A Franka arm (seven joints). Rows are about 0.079 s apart.
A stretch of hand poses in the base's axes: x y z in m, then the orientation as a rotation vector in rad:
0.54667, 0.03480, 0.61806, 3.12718, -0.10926, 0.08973
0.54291, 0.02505, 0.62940, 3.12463, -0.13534, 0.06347
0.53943, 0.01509, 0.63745, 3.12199, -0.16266, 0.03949
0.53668, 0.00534, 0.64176, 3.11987, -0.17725, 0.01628
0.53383, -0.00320, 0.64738, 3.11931, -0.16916, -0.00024
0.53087, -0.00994, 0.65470, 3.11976, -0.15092, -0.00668
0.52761, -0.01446, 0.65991, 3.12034, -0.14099, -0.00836
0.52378, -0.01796, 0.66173, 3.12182, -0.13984, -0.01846
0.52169, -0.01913, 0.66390, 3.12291, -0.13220, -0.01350
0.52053, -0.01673, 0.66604, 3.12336, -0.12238, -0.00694
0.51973, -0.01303, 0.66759, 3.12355, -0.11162, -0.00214
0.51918, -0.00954, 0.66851, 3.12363, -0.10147, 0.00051
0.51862, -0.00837, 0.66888, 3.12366, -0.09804, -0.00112
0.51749, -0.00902, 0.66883, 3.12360, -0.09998, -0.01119
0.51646, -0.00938, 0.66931, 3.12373, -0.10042, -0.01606
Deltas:
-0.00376, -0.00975, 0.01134, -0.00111, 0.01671, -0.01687
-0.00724, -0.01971, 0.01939, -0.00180, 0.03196, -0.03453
-0.00999, -0.02946, 0.02370, -0.00254, 0.04678, -0.04406
-0.01284, -0.03800, 0.02932, -0.00337, 0.05742, -0.03900
-0.01580, -0.04474, 0.03664, -0.00404, 0.06164, -0.02736
-0.01906, -0.04926, 0.04185, -0.00406, 0.06275, -0.02100
-0.02289, -0.05276, 0.04367, -0.00239, 0.06916, -0.02022
-0.02498, -0.05393, 0.04584, -0.00191, 0.06599, -0.01526
-0.02614, -0.05153, 0.04798, -0.00220, 0.06184, -0.00895
-0.02694, -0.04783, 0.04953, -0.00273, 0.05883, -0.00206
-0.02749, -0.04434, 0.05045, -0.00324, 0.05718, 0.00444
-0.02805, -0.04317, 0.05082, -0.00334, 0.05824, 0.00662
-0.02918, -0.04382, 0.05077, -0.00306, 0.06467, 0.00534
-0.03021, -0.04418, 0.05125, -0.00278, 0.06778, 0.00505

